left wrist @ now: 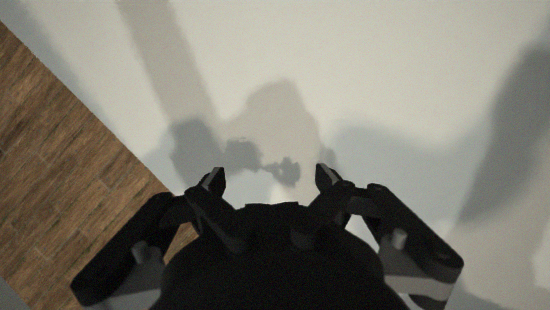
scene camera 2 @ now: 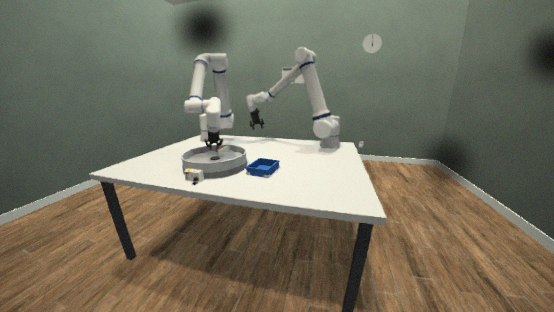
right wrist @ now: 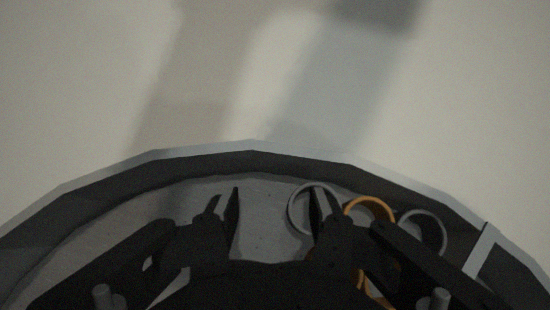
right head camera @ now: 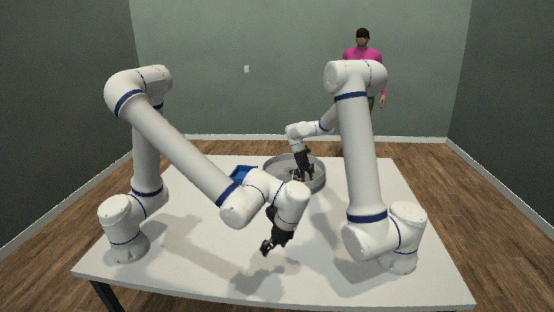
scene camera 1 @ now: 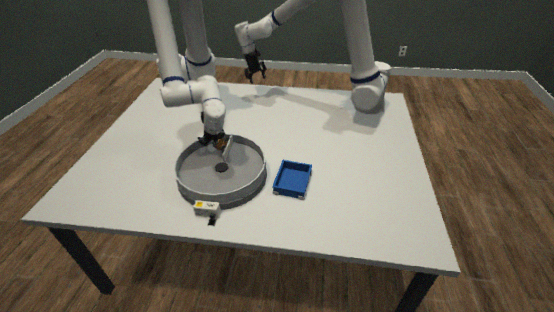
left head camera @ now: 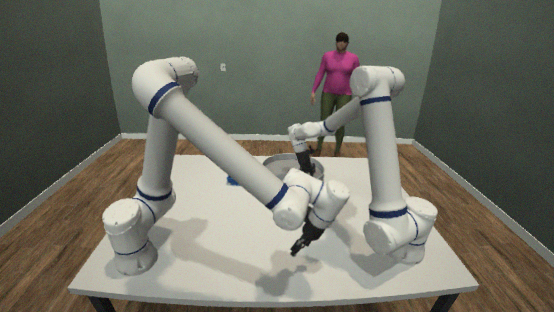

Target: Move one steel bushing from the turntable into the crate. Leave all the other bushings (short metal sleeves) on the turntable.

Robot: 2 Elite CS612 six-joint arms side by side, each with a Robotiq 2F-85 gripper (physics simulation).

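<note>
The grey round turntable (right head camera: 319, 186) (scene camera 1: 230, 199) (scene camera 2: 220, 168) (right wrist: 250, 145) has a raised wall. In the right wrist view, one steel bushing (right wrist: 289, 212) stands as a grey ring near the wall. One finger of my open, empty right gripper (right wrist: 275, 200) (scene camera 1: 212, 142) (scene camera 2: 213, 145) overlaps this ring; whether it is inside or above it I cannot tell. Another steel bushing (right wrist: 443, 235) is farther right. Orange bushings (right wrist: 371, 199) (scene camera 1: 220, 144) lie between and below them, partly hidden by the gripper. The blue crate (right head camera: 242, 173) (scene camera 1: 293, 178) (scene camera 2: 263, 167) is empty. My left gripper (left wrist: 270, 174) (scene camera 1: 258, 78) (scene camera 2: 257, 127) is open above the table.
A pale upright bar (scene camera 1: 228, 148) (right wrist: 477, 252) stands inside the turntable, right of the bushings. A dark hub (scene camera 1: 221, 167) is at its centre. A small white control box (scene camera 1: 206, 208) (scene camera 2: 194, 175) stands by the turntable's near side. A person (left head camera: 340, 72) stands behind the table.
</note>
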